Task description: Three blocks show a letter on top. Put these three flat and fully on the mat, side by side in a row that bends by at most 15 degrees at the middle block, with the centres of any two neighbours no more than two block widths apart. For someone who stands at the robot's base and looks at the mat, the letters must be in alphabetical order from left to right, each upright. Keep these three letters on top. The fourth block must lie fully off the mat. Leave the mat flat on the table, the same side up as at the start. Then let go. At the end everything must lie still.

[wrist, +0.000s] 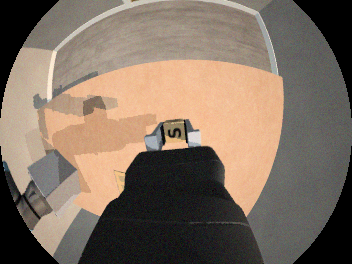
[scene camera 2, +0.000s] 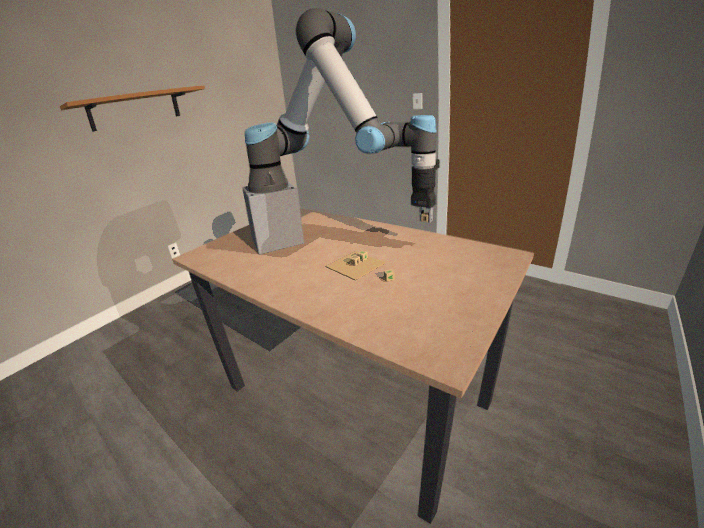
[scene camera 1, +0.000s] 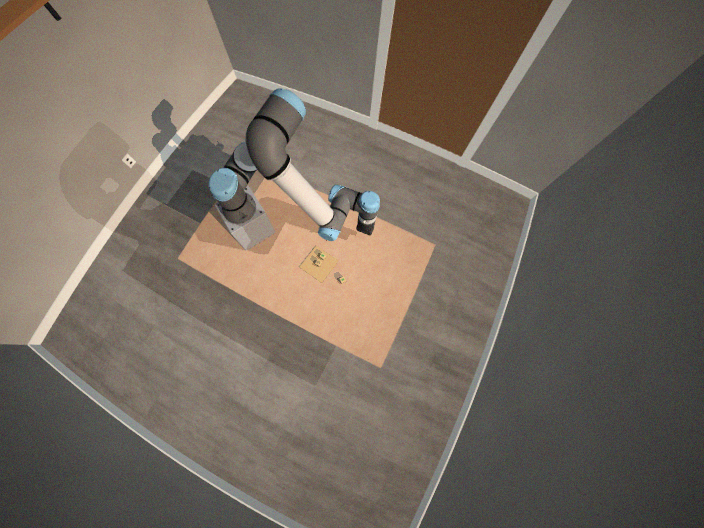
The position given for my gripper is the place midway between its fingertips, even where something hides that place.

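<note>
I can see my gripper (scene camera 2: 425,220), and the wrist view gives me the same gripper (wrist: 175,128) as well.
</note>
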